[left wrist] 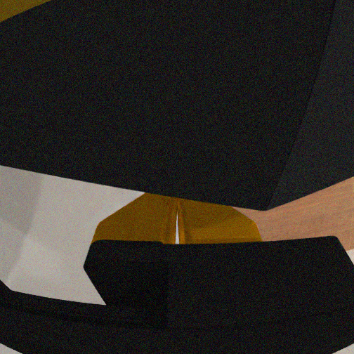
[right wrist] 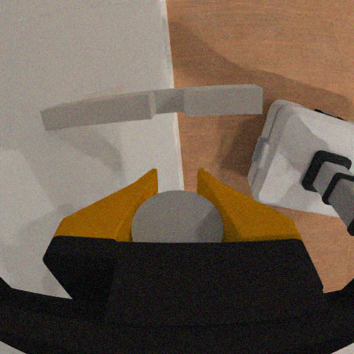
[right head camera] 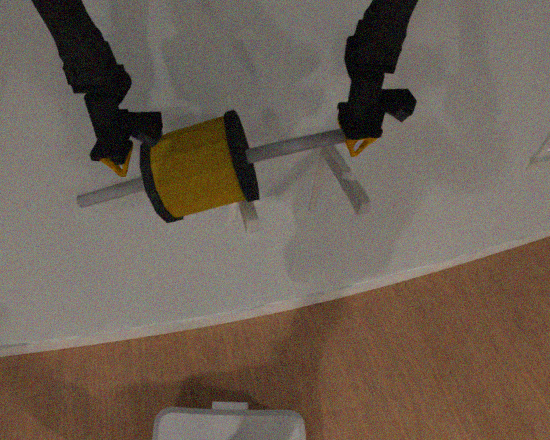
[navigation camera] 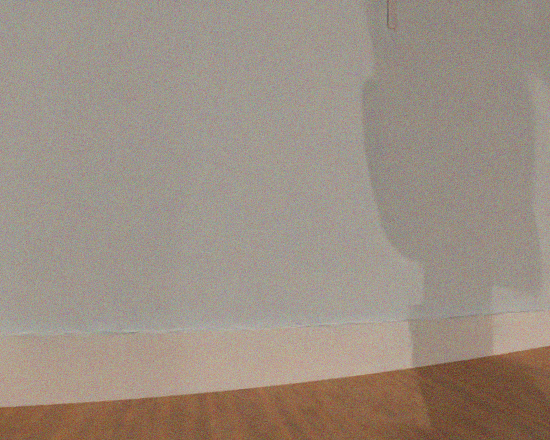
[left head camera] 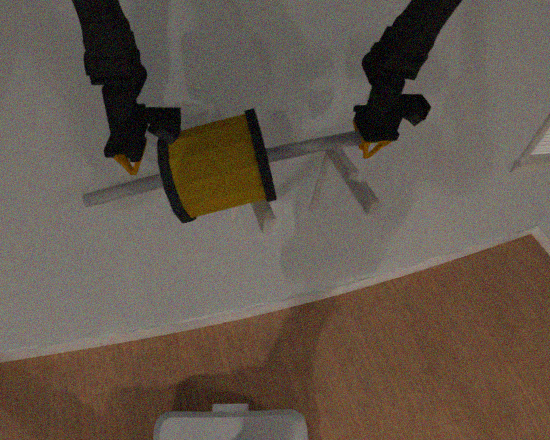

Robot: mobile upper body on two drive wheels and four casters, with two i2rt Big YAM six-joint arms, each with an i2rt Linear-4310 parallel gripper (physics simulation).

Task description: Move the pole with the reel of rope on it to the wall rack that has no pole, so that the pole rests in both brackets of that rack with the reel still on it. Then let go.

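Frame: origin at the left arm's base, x left, y back, z up, level; millimetres.
Where they show: left gripper, fingertip midpoint: [right head camera: 123, 176] [left head camera: 133, 174]; right gripper, fingertip midpoint: [right head camera: 351, 151] [left head camera: 364, 153].
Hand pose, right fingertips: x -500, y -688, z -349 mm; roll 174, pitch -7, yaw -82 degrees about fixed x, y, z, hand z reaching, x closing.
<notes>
Things, the pixels of their top centre, and the offset from my right fingertips. "*": a spot on its surface instead. Level surfaces: height alone.
- grey pole, surface spot: [left head camera: 122, 190] [right head camera: 112, 191] * dx +522, dy +79, dz -70 mm
- notched right bracket, surface spot: [right head camera: 352, 190] [left head camera: 361, 191] * dx -21, dy +18, dz -99 mm
- wooden floor, surface height: dz -1061 mm
The grey pole [left head camera: 122, 190] [right head camera: 110, 192] [right wrist: 177, 217] hangs slanted in front of the wall, its far-left end lower in the picture. The reel [left head camera: 217, 167] [right head camera: 195, 170], yellow with black flanges, is on it; a black flange [left wrist: 175, 100] fills much of the left wrist view. My right gripper [left head camera: 369, 154] [right head camera: 355, 152] [right wrist: 177, 177] is shut on the pole's right end. My left gripper [left head camera: 132, 172] [right head camera: 123, 174] [left wrist: 176, 177] is shut and empty, left of the reel, its tips near the pole. One bracket [left head camera: 262, 217] [right head camera: 249, 217] is partly hidden behind the reel. The notched right bracket [left head camera: 360, 190] [right head camera: 352, 190] [right wrist: 222, 101] shows apart from the pole's gripped end.
The pale wall [left head camera: 100, 280] [navigation camera: 200, 175] meets the wooden floor [left head camera: 425, 340] [navigation camera: 250, 415] at a white baseboard [navigation camera: 200, 360]. The white base [left head camera: 230, 427] [right head camera: 230, 425] [right wrist: 285, 165] stands on the floor. A white frame [left head camera: 535, 161] shows at the right edge of the left head view.
</notes>
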